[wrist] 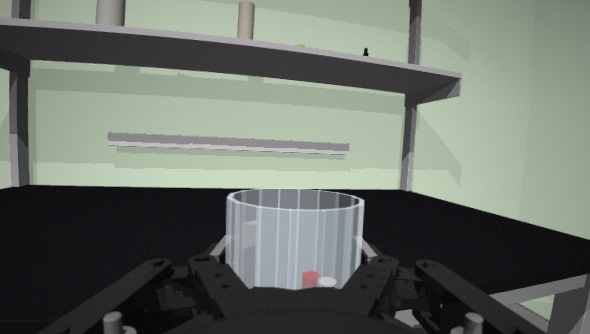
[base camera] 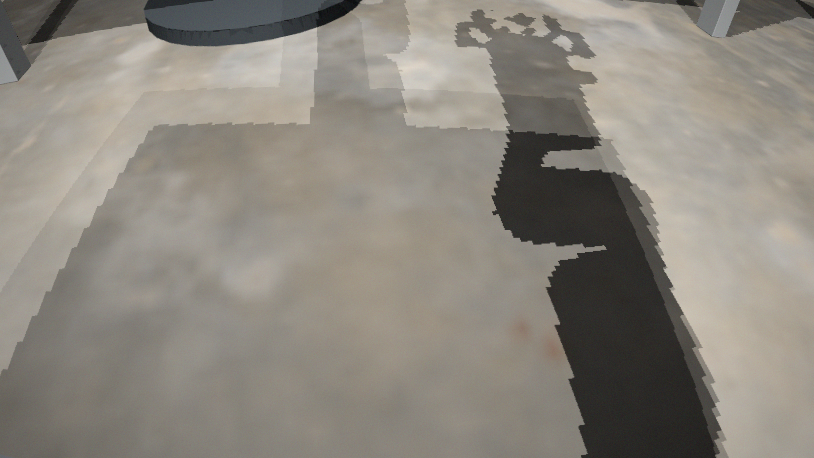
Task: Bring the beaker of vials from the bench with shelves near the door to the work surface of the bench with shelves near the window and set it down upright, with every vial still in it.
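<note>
A clear beaker (wrist: 294, 235) stands upright between the fingers in the wrist view. A red vial cap (wrist: 310, 278) and a white vial cap (wrist: 327, 282) show low inside it; its lower part is hidden by the gripper body. My gripper (wrist: 292, 250) is shut on the beaker, one finger on each side. Behind and around the beaker is the black work surface (wrist: 125, 220) of a bench with shelves. Whether the beaker's base touches that surface cannot be seen. The beaker does not show in the base camera view.
A shelf (wrist: 225, 55) crosses above the work surface, bearing a grey container (wrist: 110, 12), a tan cylinder (wrist: 246, 21) and a small dark bottle (wrist: 366, 52). Posts (wrist: 20, 125) (wrist: 408, 145) stand at both sides. A round dark base (base camera: 244, 25) and pale legs (base camera: 718, 17) stand on the floor ahead.
</note>
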